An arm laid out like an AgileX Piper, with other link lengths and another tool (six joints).
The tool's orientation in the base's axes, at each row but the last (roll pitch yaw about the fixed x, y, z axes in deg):
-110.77 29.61 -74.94
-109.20 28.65 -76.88
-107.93 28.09 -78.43
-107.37 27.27 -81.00
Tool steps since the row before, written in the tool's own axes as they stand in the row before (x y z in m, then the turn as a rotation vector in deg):
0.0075 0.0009 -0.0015 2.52 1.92 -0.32
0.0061 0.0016 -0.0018 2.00 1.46 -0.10
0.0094 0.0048 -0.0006 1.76 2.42 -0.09
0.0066 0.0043 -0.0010 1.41 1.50 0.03
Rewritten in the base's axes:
0.0000 -0.0066 -0.0040 -0.59 -1.57 -2.71
-0.0011 -0.0053 -0.0037 -0.31 -1.21 -2.14
-0.0008 -0.0065 -0.0083 -0.72 -0.64 -2.84
-0.0016 -0.0044 -0.0064 -0.32 -0.65 -1.93

